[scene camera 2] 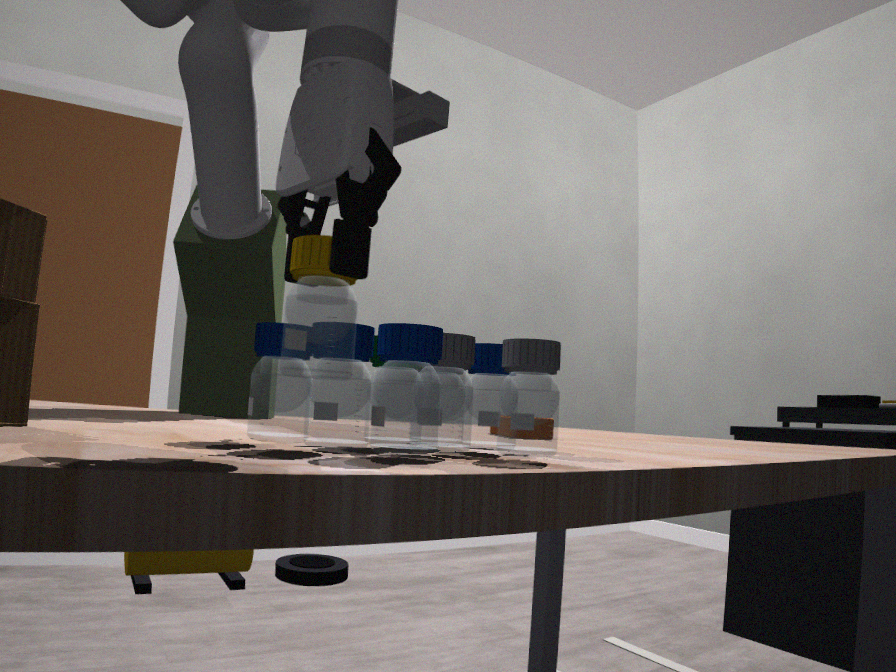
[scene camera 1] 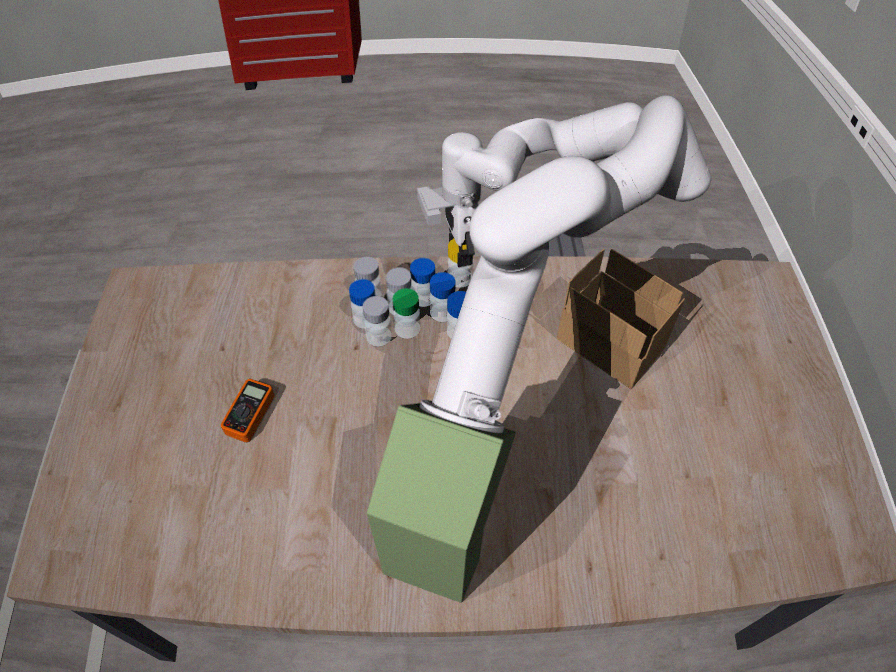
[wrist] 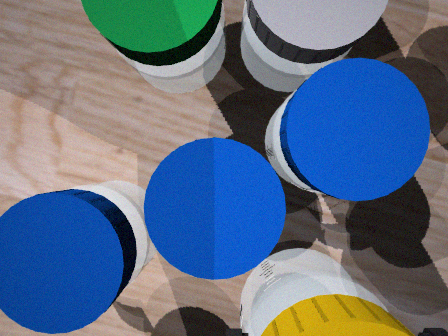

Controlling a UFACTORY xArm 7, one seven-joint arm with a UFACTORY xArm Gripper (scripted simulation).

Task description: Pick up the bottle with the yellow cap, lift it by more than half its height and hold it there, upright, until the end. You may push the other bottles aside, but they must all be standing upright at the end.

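A blue-capped bottle is visible in scene camera 2 (405,414), and another blue-capped bottle is visible in scene camera 2 (337,413). Scene camera 1 shows the one blue-capped bottle and the other blue-capped bottle as well. The wrist view likewise shows the one blue-capped bottle and the other. On the blue-capped bottle, (scene camera 1: 442,284) and (wrist: 193,202) are the same spot. On the blue-capped bottle, (scene camera 1: 422,269) and (wrist: 336,123) are also the same spot.
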